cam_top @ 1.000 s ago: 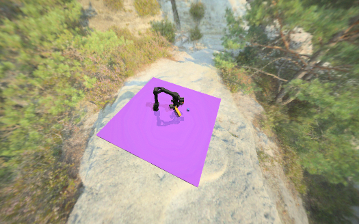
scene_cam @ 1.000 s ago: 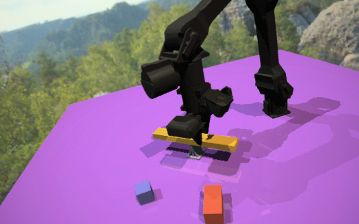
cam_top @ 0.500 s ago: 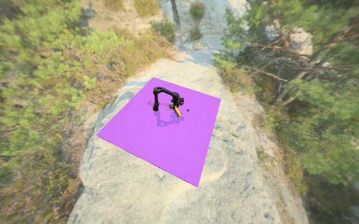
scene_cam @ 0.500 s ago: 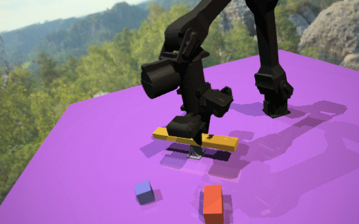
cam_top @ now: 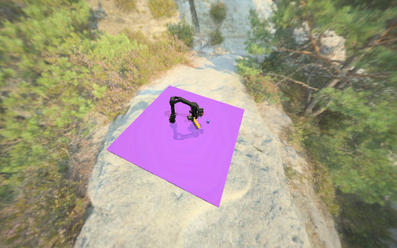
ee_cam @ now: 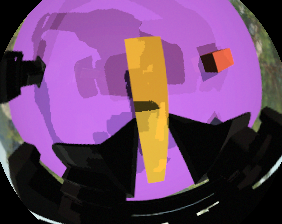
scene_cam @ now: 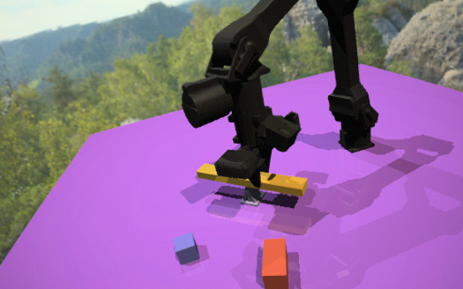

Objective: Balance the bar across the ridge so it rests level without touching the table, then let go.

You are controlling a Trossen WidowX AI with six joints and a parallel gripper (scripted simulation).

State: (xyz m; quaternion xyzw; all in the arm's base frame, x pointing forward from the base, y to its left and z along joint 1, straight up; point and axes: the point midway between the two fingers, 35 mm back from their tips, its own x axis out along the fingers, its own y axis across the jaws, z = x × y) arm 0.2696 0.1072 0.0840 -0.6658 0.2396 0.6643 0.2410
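My gripper tip is now 2 cm to the left of the yellow bar and 2 cm short of it. The rest, counted from my gripper tip: orange block 16 cm to the left, 3 cm below, 3 cm ahead; then blue cube 16 cm ahead, 8 cm to the left, 3 cm below.
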